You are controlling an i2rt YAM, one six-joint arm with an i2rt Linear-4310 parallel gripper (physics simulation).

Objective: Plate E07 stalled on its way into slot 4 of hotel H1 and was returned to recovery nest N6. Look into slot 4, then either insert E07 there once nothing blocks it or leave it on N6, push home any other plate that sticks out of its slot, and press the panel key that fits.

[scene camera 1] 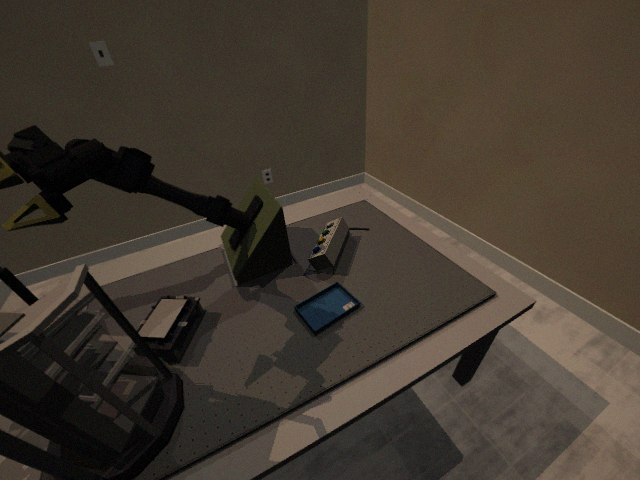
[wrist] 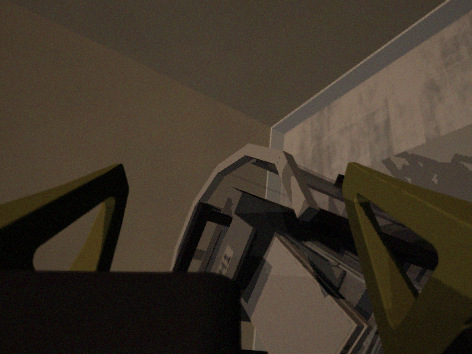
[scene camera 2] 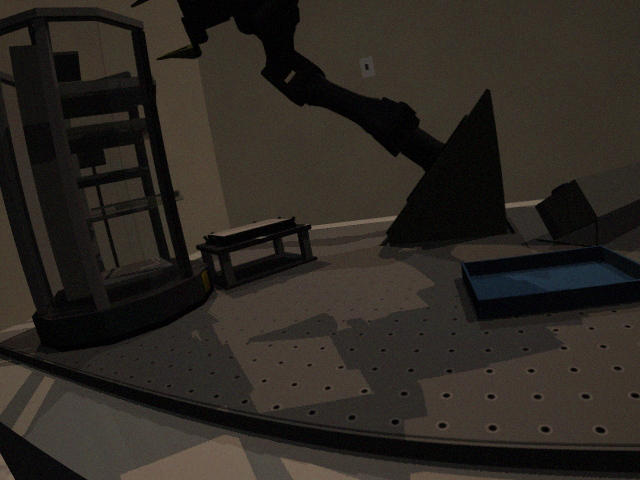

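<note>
Hotel H1 is a dark open tower with slots. In the wrist view, a pale plate-like surface shows inside it. In scene camera 2, a thin pale edge sticks out past its right front post; its slot number is unreadable. The inside of slot 4 cannot be made out. Plate E07, pale-topped, lies on nest N6. The panel has blue, yellow, green and pale keys. My gripper is open and empty, raised near the hotel's top.
A blue tray with a pale label lies on the perforated board between the nest and the panel. The arm's green wedge base stands behind the tray. The hotel's upright posts and top ring lie close to the gripper.
</note>
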